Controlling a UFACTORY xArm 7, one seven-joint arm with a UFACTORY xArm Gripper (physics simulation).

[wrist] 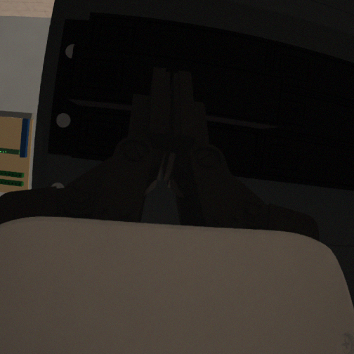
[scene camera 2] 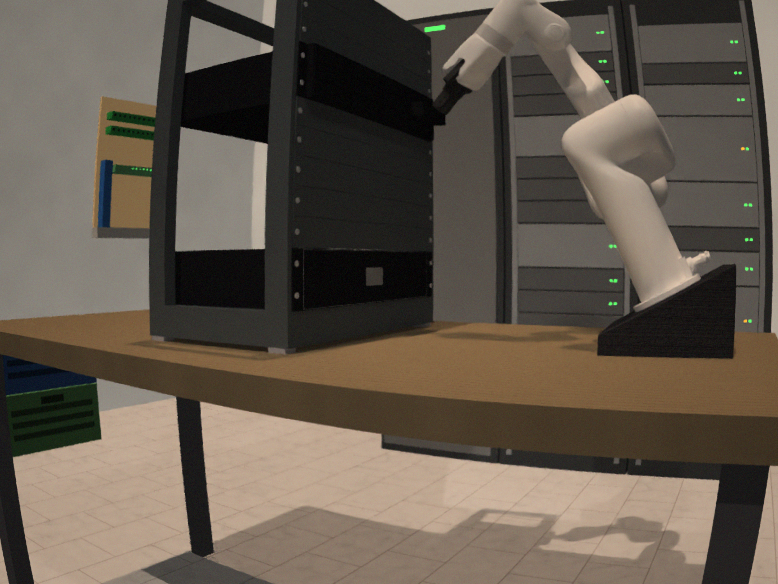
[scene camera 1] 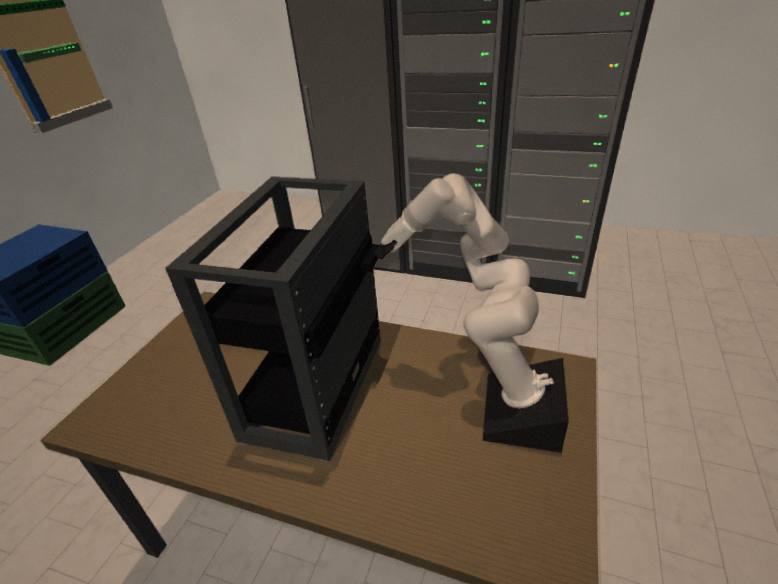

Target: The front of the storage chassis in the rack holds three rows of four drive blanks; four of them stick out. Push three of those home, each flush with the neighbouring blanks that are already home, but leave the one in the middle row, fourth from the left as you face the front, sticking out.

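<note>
The rack stands on the table. The black storage chassis sits in its upper part. My gripper is shut and empty, with its fingertips at the chassis front near the far end. In the wrist view they overlap the dark drive blanks; contact cannot be told. A thin lighter ledge runs behind the fingers on both sides. A small dark piece juts out by the fingertips. The blanks are too dark to count or to judge which stick out.
Dark filler panels lie below the chassis, and another black unit sits at the rack's bottom. The arm's black wedge base stands at the right of the table. Server cabinets stand behind.
</note>
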